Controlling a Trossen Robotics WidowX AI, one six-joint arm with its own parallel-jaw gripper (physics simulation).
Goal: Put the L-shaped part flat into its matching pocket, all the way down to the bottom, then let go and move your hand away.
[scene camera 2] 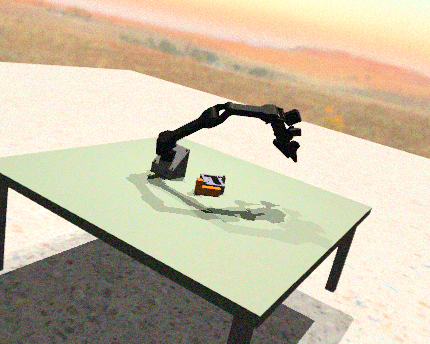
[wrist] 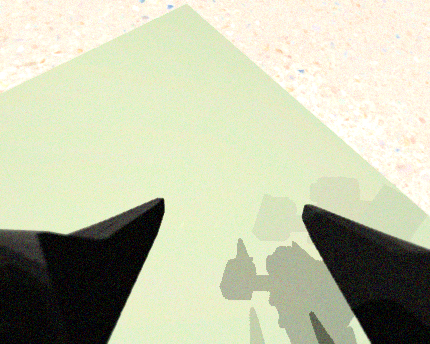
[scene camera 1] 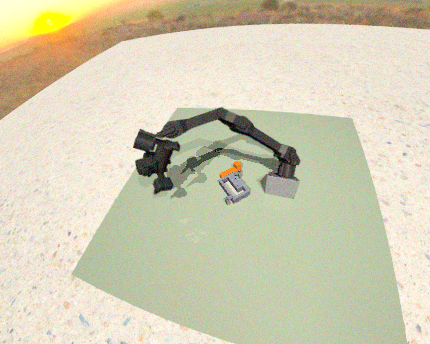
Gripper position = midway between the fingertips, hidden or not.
Observation:
My gripper (scene camera 1: 151,185) is open, holding nothing.
My gripper shows as well in the wrist view (wrist: 233,207).

